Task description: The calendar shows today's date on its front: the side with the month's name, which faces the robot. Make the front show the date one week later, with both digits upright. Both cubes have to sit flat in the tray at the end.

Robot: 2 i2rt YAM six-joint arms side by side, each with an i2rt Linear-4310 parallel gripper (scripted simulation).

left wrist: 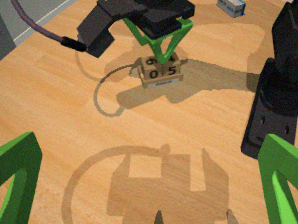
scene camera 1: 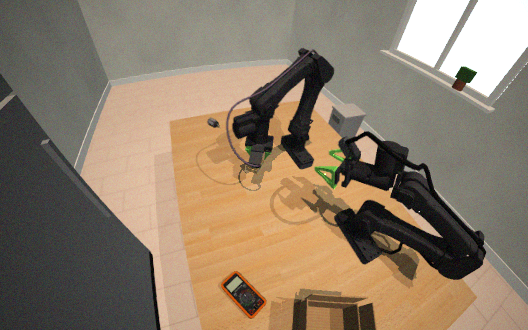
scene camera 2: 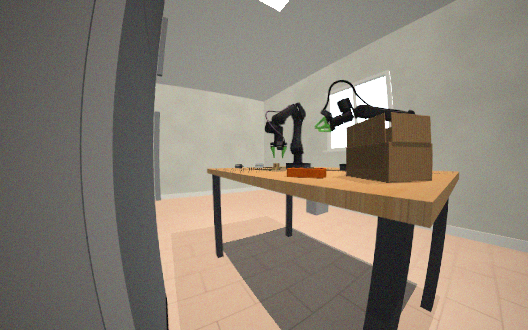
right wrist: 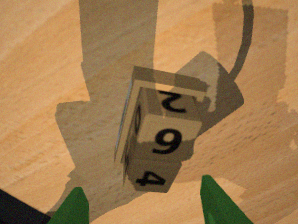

Labels:
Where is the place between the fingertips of the left gripper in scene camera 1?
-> At 322, 160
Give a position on a wooden cube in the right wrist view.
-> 140, 173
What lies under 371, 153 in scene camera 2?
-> A cardboard box.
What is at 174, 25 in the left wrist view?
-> The right gripper.

